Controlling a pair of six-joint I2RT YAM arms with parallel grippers.
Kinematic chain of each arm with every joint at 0, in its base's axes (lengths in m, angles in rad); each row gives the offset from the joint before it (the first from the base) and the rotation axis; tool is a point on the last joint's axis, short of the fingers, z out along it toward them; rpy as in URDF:
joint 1: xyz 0 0 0.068 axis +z
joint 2: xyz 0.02 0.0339 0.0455 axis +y
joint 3: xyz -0.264 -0.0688 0 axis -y
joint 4: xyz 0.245 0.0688 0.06 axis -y
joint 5: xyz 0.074 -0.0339 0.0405 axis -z
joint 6: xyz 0.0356 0 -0.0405 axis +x
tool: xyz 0 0 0 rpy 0 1.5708 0
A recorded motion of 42 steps. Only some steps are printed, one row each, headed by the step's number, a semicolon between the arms.
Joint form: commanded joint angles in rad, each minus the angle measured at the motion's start. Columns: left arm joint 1, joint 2, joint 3, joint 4, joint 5, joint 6; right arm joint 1, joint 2, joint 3, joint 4, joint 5, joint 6.
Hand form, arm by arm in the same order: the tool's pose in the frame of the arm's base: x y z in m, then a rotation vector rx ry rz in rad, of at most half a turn. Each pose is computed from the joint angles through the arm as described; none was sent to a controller.
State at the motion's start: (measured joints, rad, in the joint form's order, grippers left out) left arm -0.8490 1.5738 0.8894 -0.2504 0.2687 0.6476; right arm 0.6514 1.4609 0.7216 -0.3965 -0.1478 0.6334
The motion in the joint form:
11: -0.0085 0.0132 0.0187 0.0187 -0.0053 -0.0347; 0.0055 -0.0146 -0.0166 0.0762 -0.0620 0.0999
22: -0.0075 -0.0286 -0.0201 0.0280 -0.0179 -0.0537; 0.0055 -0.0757 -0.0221 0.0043 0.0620 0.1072
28: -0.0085 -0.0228 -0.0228 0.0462 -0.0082 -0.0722; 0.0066 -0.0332 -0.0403 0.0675 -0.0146 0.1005
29: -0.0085 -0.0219 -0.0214 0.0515 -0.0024 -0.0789; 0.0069 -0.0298 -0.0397 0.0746 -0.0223 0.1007
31: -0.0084 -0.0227 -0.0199 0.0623 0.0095 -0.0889; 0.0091 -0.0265 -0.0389 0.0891 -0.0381 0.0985
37: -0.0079 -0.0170 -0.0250 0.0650 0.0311 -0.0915; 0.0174 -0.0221 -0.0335 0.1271 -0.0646 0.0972
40: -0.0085 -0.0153 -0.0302 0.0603 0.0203 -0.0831; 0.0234 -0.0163 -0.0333 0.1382 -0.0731 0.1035
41: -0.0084 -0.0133 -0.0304 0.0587 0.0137 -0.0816; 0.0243 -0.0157 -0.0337 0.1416 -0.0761 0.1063
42: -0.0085 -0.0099 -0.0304 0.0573 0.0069 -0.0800; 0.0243 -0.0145 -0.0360 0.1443 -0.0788 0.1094
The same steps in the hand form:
11: 0.2018 -0.2474 0.1847 1.7503 1.7673 -0.4305; 0.2025 0.1656 0.1593 0.0303 2.8013 0.6932
22: 0.1961 -0.2396 0.1861 1.7232 1.7798 -0.4226; 0.1967 0.1555 0.1678 0.0860 2.7672 0.5390
28: 0.1965 -0.2411 0.1849 1.7064 1.7849 -0.4430; 0.1981 0.1604 0.1565 0.0486 2.7964 0.6280
29: 0.1968 -0.2418 0.1855 1.6994 1.7842 -0.4531; 0.1986 0.1612 0.1563 0.0451 2.7955 0.6403
31: 0.1972 -0.2428 0.1870 1.6875 1.7783 -0.4722; 0.1992 0.1631 0.1565 0.0316 2.7904 0.6675
37: 0.1965 -0.2428 0.1842 1.6958 1.7807 -0.4995; 0.2011 0.1685 0.1592 0.0022 2.7641 0.7280
40: 0.1958 -0.2418 0.1817 1.7063 1.7861 -0.4828; 0.2009 0.1707 0.1586 -0.0017 2.7643 0.7449
41: 0.1960 -0.2416 0.1809 1.7075 1.7903 -0.4739; 0.2009 0.1712 0.1585 -0.0006 2.7638 0.7510
42: 0.1963 -0.2416 0.1798 1.7096 1.7951 -0.4648; 0.2007 0.1711 0.1578 0.0027 2.7662 0.7543

